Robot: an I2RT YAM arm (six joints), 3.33 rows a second.
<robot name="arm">
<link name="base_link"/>
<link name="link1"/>
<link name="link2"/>
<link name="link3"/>
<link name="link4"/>
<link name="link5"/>
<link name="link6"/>
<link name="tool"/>
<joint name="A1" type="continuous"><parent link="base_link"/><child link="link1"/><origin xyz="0 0 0.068" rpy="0 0 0"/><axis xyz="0 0 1"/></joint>
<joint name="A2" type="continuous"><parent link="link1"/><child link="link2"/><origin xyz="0.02 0.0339 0.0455" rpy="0 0 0"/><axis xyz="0 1 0"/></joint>
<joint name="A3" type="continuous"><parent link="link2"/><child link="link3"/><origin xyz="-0.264 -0.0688 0" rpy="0 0 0"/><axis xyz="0 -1 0"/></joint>
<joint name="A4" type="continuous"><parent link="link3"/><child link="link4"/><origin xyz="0.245 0.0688 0.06" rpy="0 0 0"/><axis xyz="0 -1 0"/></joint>
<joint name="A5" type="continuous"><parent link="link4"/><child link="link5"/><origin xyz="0.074 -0.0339 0.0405" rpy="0 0 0"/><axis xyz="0 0 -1"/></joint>
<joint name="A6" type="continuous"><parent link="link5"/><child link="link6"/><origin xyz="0.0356 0 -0.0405" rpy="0 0 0"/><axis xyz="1 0 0"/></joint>
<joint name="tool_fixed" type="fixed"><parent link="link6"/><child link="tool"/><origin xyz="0 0 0" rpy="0 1.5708 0"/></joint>
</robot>
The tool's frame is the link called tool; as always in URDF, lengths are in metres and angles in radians. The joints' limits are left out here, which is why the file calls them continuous.
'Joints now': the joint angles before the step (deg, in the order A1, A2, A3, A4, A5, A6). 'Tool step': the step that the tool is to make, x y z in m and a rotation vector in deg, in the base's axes. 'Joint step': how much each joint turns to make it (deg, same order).
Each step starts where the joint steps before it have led.
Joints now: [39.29 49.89 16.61 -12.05 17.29 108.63]
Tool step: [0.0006 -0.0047 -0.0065 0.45 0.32 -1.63]
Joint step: [-1.49 0.11 -1.50 1.49 -0.29 0.51]
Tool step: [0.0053 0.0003 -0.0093 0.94 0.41 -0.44]
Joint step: [-1.31 3.49 -1.31 5.02 -1.32 0.08]
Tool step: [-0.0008 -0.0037 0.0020 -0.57 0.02 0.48]
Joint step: [-1.03 -1.59 0.04 -1.60 -0.75 -1.44]
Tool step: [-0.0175 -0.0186 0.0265 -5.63 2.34 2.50]
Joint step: [-2.27 -12.02 4.52 -20.16 -0.81 -5.95]
